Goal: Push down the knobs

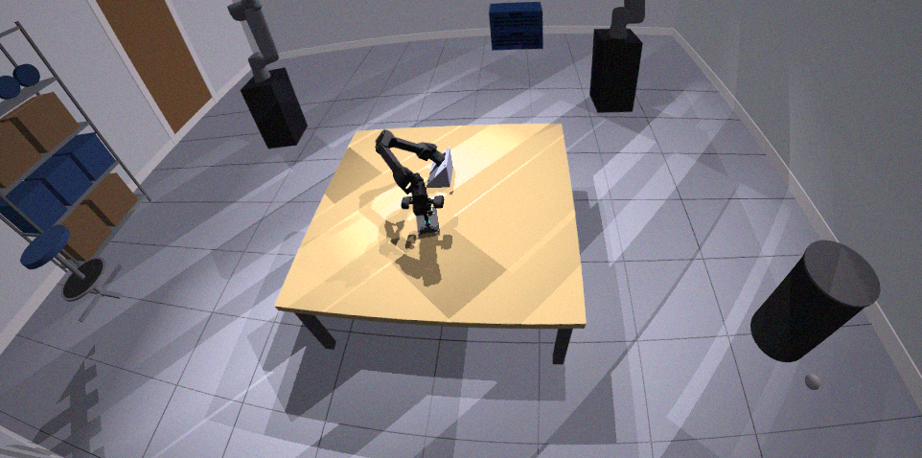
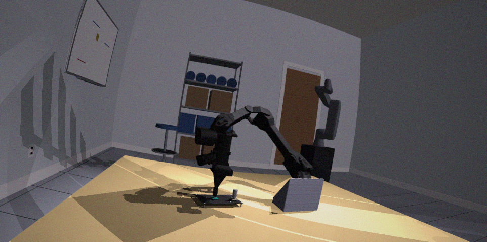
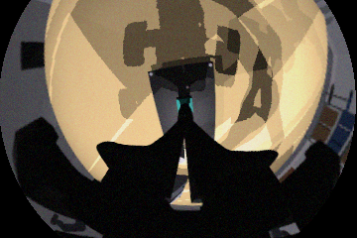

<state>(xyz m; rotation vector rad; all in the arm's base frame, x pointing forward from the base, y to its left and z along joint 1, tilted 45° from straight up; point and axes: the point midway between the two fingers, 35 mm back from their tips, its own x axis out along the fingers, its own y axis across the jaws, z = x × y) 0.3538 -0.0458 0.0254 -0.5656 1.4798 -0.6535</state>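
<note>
The black knob is 2 cm below my gripper tip. From my gripper tip the other things lie so: grey knob 8 cm behind, 1 cm below.
</note>
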